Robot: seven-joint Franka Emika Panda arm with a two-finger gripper.
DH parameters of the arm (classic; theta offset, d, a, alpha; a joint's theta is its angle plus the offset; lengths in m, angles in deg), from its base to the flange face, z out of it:
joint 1: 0 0.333 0 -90
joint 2: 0 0 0 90
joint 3: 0 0.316 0.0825 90
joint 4: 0 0 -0.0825 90
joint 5: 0 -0.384 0 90
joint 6: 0 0 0.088 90
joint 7: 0 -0.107 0 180
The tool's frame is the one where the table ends.
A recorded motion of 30 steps. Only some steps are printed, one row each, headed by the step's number.
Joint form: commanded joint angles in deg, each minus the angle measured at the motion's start. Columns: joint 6, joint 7, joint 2, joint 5, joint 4, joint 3, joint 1.
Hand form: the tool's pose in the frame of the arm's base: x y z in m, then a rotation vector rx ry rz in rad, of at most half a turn. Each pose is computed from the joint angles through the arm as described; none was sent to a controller.
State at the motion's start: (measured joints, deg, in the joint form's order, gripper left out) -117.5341 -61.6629 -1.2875 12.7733 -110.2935 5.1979 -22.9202
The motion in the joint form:
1: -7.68 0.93 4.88 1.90 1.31 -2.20 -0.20
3: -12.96 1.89 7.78 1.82 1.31 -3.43 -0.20
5: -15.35 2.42 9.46 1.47 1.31 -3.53 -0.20
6: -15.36 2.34 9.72 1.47 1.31 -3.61 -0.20
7: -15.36 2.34 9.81 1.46 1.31 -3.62 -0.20
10: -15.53 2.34 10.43 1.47 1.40 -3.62 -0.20
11: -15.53 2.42 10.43 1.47 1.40 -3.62 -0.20
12: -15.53 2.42 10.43 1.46 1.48 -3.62 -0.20
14: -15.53 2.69 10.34 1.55 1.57 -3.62 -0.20
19: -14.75 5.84 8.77 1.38 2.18 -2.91 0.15
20: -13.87 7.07 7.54 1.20 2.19 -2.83 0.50
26: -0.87 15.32 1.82 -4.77 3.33 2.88 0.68
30: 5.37 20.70 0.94 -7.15 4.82 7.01 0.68
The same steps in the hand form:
1: 0.5582 -0.2150 0.4879 2.3848 -1.7879 0.4247
3: 0.5684 -0.2294 0.4671 2.4027 -1.7818 0.4764
5: 0.5750 -0.2316 0.4536 2.4211 -1.7742 0.4898
6: 0.5752 -0.2326 0.4508 2.4190 -1.7769 0.4833
7: 0.5753 -0.2327 0.4498 2.4189 -1.7772 0.4809
10: 0.5770 -0.2333 0.4442 2.4204 -1.7760 0.4713
11: 0.5770 -0.2333 0.4442 2.4215 -1.7742 0.4712
12: 0.5772 -0.2334 0.4449 2.4214 -1.7745 0.4732
14: 0.5773 -0.2335 0.4466 2.4246 -1.7669 0.4778
19: 0.5789 -0.2224 0.4674 2.4786 -1.6831 0.5103
20: 0.5766 -0.2170 0.4791 2.4963 -1.6523 0.5182
26: 0.5637 -0.1500 0.5236 2.6788 -1.4658 0.3344
30: 0.5635 -0.1060 0.5338 2.7965 -1.2800 0.2208

